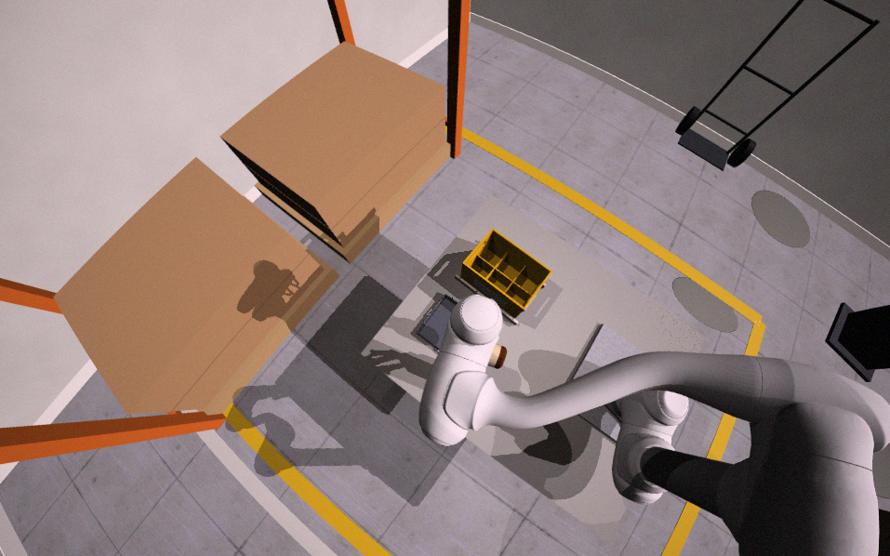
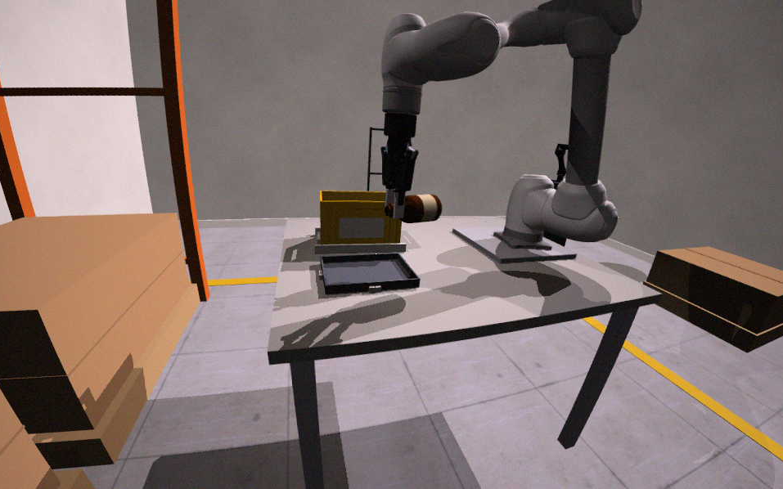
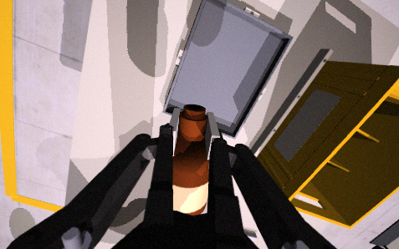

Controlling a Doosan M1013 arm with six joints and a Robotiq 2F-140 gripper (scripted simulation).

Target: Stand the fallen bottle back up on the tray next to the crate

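The brown bottle lies 5 cm behind my hand, 2 cm to the right of it and 2 cm below it. Also, from my hand: dark grey tray (6 cm ahead, 4 cm to the right, 21 cm below); then yellow crate (9 cm ahead, 31 cm to the right, 14 cm below).
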